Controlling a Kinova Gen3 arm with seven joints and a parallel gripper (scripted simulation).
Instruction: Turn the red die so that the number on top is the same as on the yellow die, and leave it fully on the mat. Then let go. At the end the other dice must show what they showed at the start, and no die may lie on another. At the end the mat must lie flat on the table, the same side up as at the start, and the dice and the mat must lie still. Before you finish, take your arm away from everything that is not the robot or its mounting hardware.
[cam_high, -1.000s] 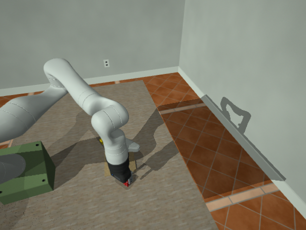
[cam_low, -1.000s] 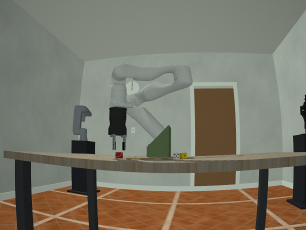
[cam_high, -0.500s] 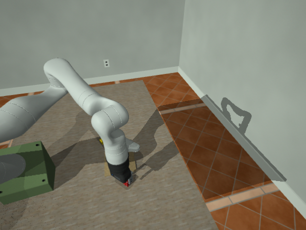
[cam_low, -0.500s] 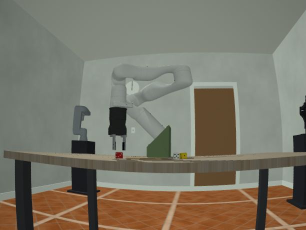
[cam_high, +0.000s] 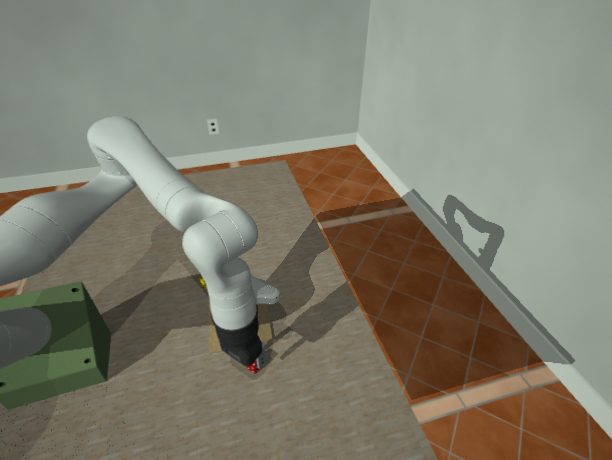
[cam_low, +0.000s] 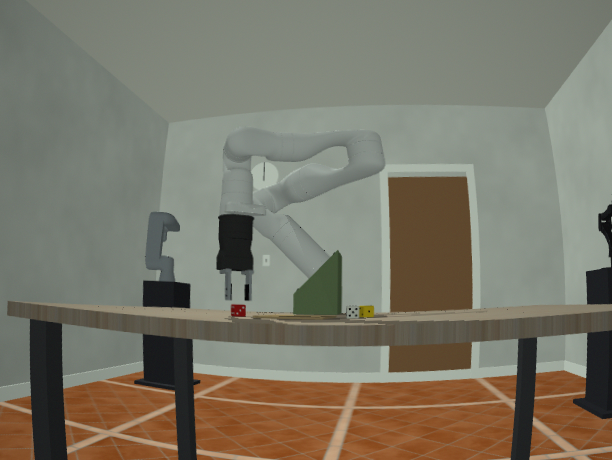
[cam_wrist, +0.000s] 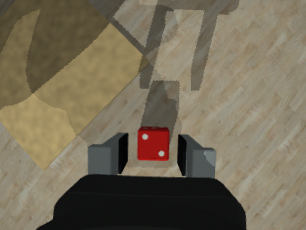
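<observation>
Right now the red die is 4 cm below my hand. The rest, counted from my hand: tan mat: 12 cm to the left, 5 cm below, 2 cm behind; white die: 24 cm to the left, 4 cm below, 1 cm behind; yellow die: 26 cm to the left, 8 cm behind, 4 cm below.
</observation>
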